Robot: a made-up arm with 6 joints.
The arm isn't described. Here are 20 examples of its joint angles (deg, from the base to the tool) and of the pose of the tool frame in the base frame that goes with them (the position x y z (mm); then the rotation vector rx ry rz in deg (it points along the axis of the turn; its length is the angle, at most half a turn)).
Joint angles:
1: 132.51 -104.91 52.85 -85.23 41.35 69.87
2: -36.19 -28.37 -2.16 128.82 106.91 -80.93
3: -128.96 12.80 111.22 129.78 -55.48 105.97
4: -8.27 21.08 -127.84 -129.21 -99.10 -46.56
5: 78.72 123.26 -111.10 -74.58 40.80 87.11
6: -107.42 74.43 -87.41 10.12 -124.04 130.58
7: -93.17 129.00 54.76 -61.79 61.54 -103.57
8: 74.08 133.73 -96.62 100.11 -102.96 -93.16
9: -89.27 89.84 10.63 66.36 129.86 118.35
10: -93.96 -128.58 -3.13 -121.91 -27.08 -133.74
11: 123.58 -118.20 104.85 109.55 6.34 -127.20
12: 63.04 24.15 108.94 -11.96 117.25 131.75
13: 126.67 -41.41 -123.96 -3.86 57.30 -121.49
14: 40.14 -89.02 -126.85 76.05 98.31 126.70
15: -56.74 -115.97 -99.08 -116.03 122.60 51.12
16: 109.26 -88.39 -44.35 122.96 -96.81 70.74
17: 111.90 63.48 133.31 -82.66 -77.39 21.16
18: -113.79 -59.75 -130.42 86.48 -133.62 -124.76
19: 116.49 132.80 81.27 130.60 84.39 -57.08
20: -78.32 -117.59 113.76 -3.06 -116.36 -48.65
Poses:
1: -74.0 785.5 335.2 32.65 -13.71 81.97
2: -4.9 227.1 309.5 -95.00 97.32 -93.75
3: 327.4 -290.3 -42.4 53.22 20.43 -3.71
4: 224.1 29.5 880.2 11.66 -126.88 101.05
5: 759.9 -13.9 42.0 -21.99 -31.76 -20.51
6: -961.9 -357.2 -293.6 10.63 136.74 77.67
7: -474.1 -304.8 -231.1 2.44 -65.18 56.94
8: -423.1 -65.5 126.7 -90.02 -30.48 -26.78
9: -387.1 573.5 262.0 91.21 104.94 32.16
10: 113.6 -502.2 -175.3 63.56 99.63 66.69
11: 417.5 305.1 11.3 2.51 -12.32 157.61
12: 173.0 243.8 1186.0 70.63 -78.84 20.33
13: -44.8 291.0 1027.1 48.76 65.33 -31.16
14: -572.5 198.4 864.6 -51.66 -158.04 -29.17
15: 6.5 -103.1 -155.9 -94.76 -126.58 47.90
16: 390.7 -229.6 463.0 103.62 -72.16 38.60
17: 980.6 -353.6 422.6 103.13 -128.47 52.84
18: -268.6 -616.3 620.5 36.66 117.63 45.07
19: 263.3 39.3 452.7 -26.31 46.11 59.91
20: 260.3 -478.6 -505.5 74.92 105.40 98.17
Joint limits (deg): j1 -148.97..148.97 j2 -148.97..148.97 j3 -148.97..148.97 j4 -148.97..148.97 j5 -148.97..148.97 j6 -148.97..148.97
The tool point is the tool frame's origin. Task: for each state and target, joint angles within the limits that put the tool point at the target. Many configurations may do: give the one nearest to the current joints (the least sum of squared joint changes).
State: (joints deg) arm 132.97 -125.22 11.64 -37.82 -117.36 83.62
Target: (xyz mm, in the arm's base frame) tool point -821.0 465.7 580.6
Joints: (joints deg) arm 128.69 -77.79 0.14 -30.55 -128.35 76.02
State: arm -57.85 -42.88 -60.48 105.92 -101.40 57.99
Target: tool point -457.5 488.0 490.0
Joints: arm -55.55 -37.60 -65.62 91.66 -101.46 61.06
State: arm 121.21 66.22 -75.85 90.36 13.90 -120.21
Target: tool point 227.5 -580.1 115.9
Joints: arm 128.58 49.91 -61.79 77.75 13.90 -121.78
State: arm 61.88 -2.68 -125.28 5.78 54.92 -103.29
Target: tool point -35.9 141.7 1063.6
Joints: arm 60.26 -21.17 -119.21 -13.61 55.27 -103.40
